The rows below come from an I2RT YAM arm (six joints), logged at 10 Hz.
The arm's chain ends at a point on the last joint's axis. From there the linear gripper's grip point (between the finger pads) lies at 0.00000 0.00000 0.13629 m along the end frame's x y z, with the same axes.
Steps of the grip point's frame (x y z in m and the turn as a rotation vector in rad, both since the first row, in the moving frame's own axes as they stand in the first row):
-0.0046 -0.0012 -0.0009 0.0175 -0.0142 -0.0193
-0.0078 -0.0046 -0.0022 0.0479 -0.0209 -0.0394
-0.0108 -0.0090 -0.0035 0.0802 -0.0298 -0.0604
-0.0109 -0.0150 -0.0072 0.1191 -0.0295 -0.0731
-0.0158 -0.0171 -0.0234 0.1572 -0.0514 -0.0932
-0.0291 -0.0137 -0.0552 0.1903 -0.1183 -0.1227
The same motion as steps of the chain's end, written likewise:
-0.0026 0.0012 -0.0009 0.0175 -0.0142 -0.0193
-0.0048 0.0019 -0.0020 0.0479 -0.0209 -0.0394
-0.0064 0.0018 -0.0030 0.0802 -0.0298 -0.0604
-0.0063 0.0010 -0.0062 0.1191 -0.0295 -0.0731
-0.0078 0.0039 -0.0215 0.1572 -0.0514 -0.0932
-0.0116 0.0110 -0.0518 0.1903 -0.1183 -0.1227

